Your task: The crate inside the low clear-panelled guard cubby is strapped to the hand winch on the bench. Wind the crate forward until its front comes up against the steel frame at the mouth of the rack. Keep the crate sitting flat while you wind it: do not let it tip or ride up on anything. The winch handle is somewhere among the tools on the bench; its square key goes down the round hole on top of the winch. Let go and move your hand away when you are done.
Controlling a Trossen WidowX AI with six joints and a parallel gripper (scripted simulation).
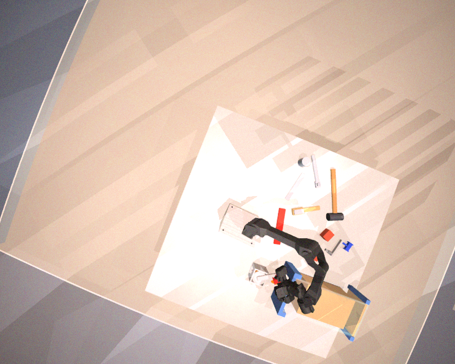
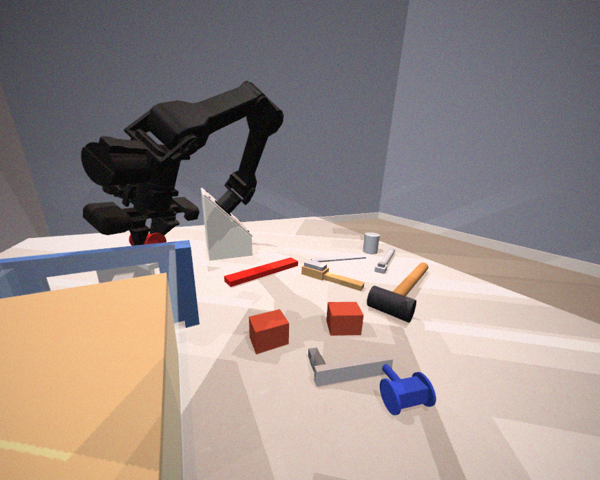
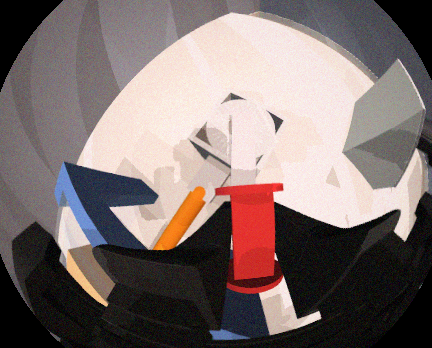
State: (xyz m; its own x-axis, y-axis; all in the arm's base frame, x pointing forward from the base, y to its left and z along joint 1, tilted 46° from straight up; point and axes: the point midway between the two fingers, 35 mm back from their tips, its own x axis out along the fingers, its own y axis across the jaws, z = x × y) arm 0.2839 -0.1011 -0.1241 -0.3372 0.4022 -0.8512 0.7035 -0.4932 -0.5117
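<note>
Right now my gripper tip is 90 mm short of the blue steel frame, 30 mm to the left of it and 30 mm above it. Also, from my gripper tip: red knob: 10 mm ahead, 10 mm to the left; then winch: 80 mm behind, 70 mm to the right, 100 mm below; then winch handle: 20 mm behind, 10 mm to the right, 30 mm below.
</note>
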